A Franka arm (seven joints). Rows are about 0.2 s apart.
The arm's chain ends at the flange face. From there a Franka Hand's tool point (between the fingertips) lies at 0.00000 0.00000 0.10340 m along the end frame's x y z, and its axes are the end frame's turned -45 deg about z.
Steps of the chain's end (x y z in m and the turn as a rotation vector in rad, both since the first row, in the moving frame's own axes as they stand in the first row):
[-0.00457 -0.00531 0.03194 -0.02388 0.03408 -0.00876]
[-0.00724 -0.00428 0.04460 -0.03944 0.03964 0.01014]
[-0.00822 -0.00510 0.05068 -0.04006 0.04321 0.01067]
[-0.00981 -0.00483 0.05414 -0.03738 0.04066 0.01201]
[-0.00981 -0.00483 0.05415 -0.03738 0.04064 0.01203]
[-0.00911 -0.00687 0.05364 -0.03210 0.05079 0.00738]
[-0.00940 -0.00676 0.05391 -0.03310 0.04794 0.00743]
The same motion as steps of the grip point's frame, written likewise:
[0.00129 -0.00275 0.03185 -0.04098 0.00721 -0.00876]
[-0.00211 -0.00237 0.04444 -0.05592 0.00014 0.01014]
[-0.00201 -0.00333 0.05050 -0.05888 0.00223 0.01067]
[-0.00332 -0.00465 0.05398 -0.05518 0.00232 0.01201]
[-0.00332 -0.00465 0.05399 -0.05517 0.00231 0.01203]
[-0.00024 -0.00524 0.05345 -0.05861 0.01322 0.00738]
[-0.00080 -0.00550 0.05373 -0.05730 0.01049 0.00743]

